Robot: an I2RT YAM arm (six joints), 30 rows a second.
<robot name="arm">
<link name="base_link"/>
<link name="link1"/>
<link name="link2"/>
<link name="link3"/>
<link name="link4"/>
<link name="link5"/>
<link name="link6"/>
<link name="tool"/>
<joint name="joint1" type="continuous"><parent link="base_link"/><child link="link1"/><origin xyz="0.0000 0.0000 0.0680"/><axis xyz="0 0 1"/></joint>
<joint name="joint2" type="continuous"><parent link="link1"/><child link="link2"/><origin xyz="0.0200 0.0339 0.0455" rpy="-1.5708 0.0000 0.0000"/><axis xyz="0 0 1"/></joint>
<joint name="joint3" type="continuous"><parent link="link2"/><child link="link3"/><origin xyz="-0.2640 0.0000 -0.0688" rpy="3.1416 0.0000 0.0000"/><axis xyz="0 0 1"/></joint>
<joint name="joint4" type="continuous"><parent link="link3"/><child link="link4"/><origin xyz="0.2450 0.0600 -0.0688"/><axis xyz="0 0 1"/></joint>
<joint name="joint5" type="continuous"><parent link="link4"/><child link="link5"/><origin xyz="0.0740 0.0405 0.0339" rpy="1.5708 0.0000 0.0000"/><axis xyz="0 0 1"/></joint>
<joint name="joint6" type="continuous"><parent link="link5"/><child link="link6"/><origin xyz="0.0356 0.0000 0.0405" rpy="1.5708 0.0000 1.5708"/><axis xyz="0 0 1"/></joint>
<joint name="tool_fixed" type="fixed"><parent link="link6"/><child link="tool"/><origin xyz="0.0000 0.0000 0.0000" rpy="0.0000 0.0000 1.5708"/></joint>
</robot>
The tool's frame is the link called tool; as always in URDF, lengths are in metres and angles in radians. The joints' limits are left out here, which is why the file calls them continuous.
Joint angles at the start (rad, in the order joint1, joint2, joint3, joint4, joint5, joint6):
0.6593 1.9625 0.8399 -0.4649 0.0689 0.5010
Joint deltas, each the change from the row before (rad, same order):
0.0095 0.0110 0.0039 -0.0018 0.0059 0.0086
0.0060 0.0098 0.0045 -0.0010 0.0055 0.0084
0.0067 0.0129 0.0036 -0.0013 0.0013 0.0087
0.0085 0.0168 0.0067 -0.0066 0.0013 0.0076
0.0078 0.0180 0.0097 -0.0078 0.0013 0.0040
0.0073 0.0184 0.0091 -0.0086 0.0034 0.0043
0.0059 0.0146 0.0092 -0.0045 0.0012 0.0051
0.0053 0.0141 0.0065 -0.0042 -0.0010 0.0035
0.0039 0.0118 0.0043 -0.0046 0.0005 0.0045
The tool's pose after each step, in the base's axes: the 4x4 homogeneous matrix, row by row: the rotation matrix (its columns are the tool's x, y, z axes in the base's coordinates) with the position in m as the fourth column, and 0 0 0 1 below. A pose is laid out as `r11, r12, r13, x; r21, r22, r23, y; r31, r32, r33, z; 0, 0, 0, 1`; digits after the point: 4 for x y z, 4 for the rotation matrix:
-0.9870, -0.1584, 0.0263, 0.2209; -0.1600, 0.9843, -0.0745, 0.1712; -0.0141, -0.0777, -0.9969, 0.0510; 0, 0, 0, 1
-0.9874, -0.1563, 0.0253, 0.2205; -0.1579, 0.9840, -0.0825, 0.1728; -0.0120, -0.0855, -0.9963, 0.0492; 0, 0, 0, 1
-0.9877, -0.1550, 0.0185, 0.2195; -0.1561, 0.9836, -0.0900, 0.1743; -0.0042, -0.0918, -0.9958, 0.0464; 0, 0, 0, 1
-0.9876, -0.1571, 0.0072, 0.2182; -0.1570, 0.9824, -0.1014, 0.1763; 0.0088, -0.1013, -0.9948, 0.0430; 0, 0, 0, 1
-0.9868, -0.1621, -0.0034, 0.2175; -0.1607, 0.9806, -0.1126, 0.1785; 0.0216, -0.1106, -0.9936, 0.0398; 0, 0, 0, 1
-0.9859, -0.1667, -0.0139, 0.2166; -0.1636, 0.9784, -0.1267, 0.1803; 0.0347, -0.1227, -0.9918, 0.0364; 0, 0, 0, 1
-0.9855, -0.1684, -0.0198, 0.2165; -0.1643, 0.9773, -0.1341, 0.1823; 0.0419, -0.1289, -0.9908, 0.0339; 0, 0, 0, 1
-0.9848, -0.1712, -0.0286, 0.2159; -0.1656, 0.9760, -0.1411, 0.1838; 0.0520, -0.1343, -0.9896, 0.0311; 0, 0, 0, 1
-0.9844, -0.1719, -0.0367, 0.2151; -0.1647, 0.9750, -0.1495, 0.1845; 0.0614, -0.1411, -0.9881, 0.0286; 0, 0, 0, 1

